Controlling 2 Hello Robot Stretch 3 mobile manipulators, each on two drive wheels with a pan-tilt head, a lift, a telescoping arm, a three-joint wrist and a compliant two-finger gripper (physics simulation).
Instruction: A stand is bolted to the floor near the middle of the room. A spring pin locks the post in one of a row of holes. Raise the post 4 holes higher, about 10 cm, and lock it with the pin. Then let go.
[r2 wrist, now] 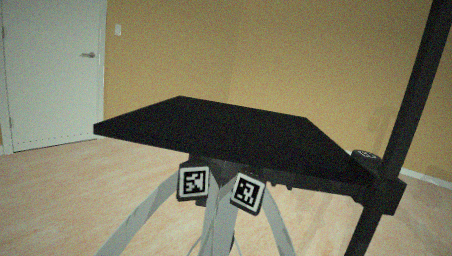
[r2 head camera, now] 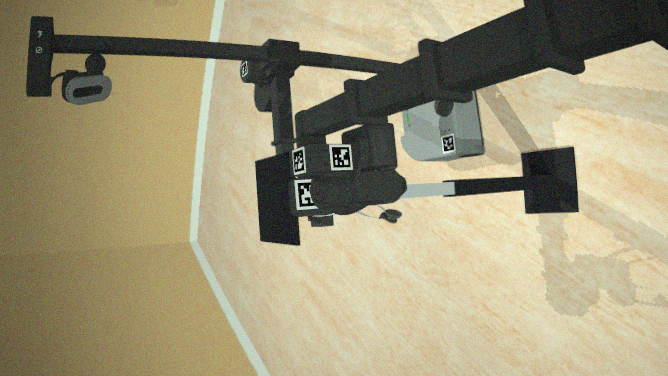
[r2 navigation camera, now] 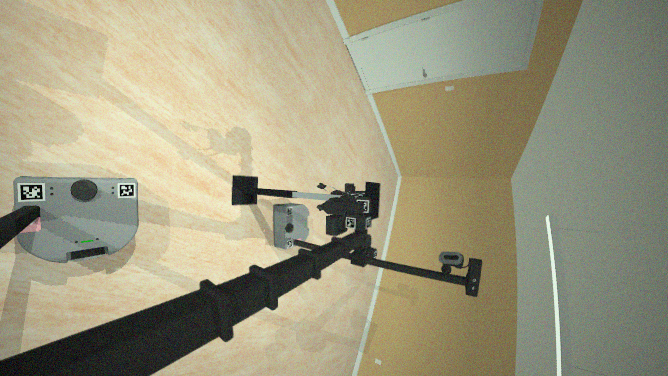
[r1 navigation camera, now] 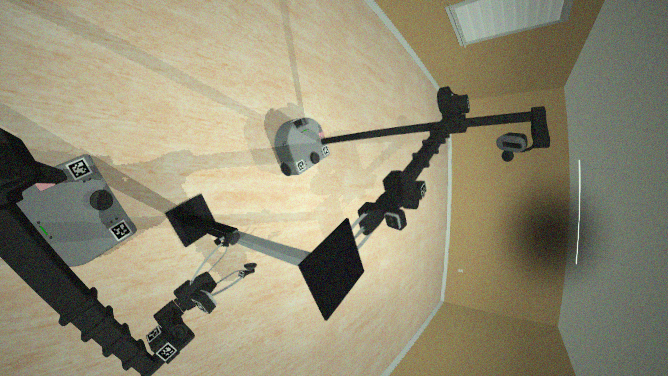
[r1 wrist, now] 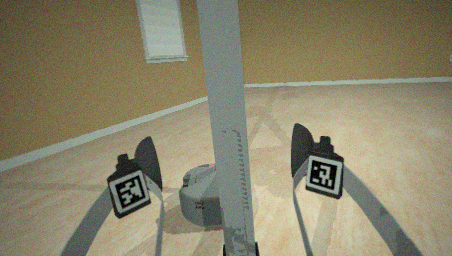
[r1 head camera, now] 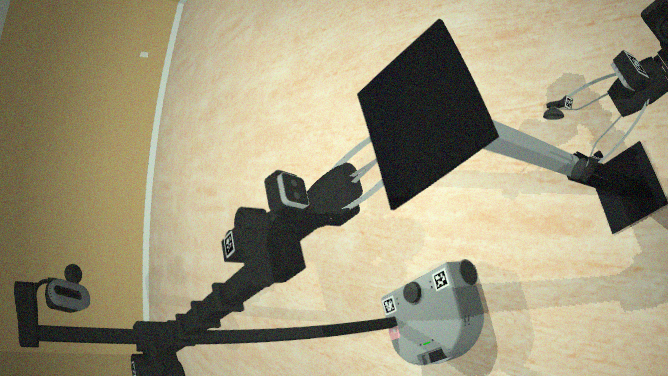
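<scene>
The grey post (r1 head camera: pixel 530 145) (r1 navigation camera: pixel 270 247) (r1 wrist: pixel 227 100) (r2 head camera: pixel 427 190) stands in a black sleeve (r2 head camera: pixel 490 186) (r2 navigation camera: pixel 275 192) above a black floor plate (r1 head camera: pixel 632 190) (r1 navigation camera: pixel 190 220) and carries a black top plate (r1 head camera: pixel 425 115) (r1 navigation camera: pixel 332 270) (r2 wrist: pixel 225 130). Small marks run down the post in the r1 wrist view. I cannot make out the pin's seating. The r1 gripper (r1 head camera: pixel 575 133) (r1 navigation camera: pixel 235 255) (r1 wrist: pixel 226 157) is open, low by the sleeve's top, its fingers standing apart on either side of the post's line. The r2 gripper (r2 wrist: pixel 221 175) is shut, close under the top plate; the plate partly hides its tips.
The r2 base (r1 head camera: pixel 440 310) (r1 navigation camera: pixel 300 145) stands across the stand from the r1 base (r1 navigation camera: pixel 75 215) (r2 head camera: pixel 457 145). The r2 arm (r2 navigation camera: pixel 175 310) reaches to the top plate. The r1 mast (r2 wrist: pixel 417 90) rises beyond it. A door (r2 navigation camera: pixel 445 45) (r2 wrist: pixel 50 75) is in one wall.
</scene>
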